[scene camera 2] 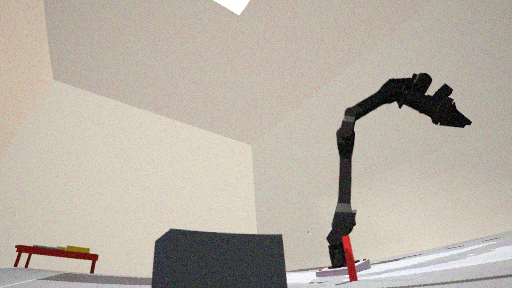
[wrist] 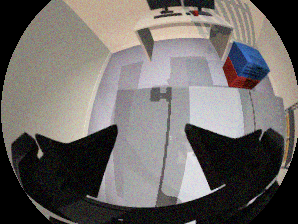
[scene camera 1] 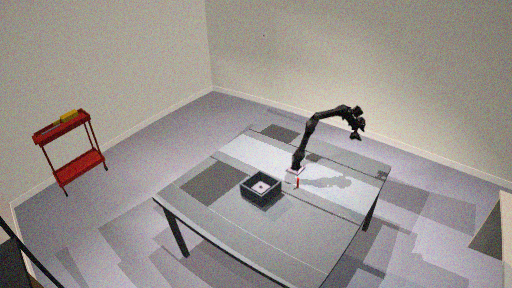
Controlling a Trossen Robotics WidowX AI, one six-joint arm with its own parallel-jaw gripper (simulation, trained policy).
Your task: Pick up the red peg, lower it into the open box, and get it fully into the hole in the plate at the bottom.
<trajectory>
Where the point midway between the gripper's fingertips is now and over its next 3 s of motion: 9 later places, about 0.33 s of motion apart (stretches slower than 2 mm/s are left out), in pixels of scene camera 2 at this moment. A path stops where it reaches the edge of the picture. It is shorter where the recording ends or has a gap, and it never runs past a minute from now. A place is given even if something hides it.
The gripper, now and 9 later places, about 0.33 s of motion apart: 467,125; 470,114; 468,110; 458,113; 438,125; 411,148; 384,178; 366,207; 358,234; 357,259
</trajectory>
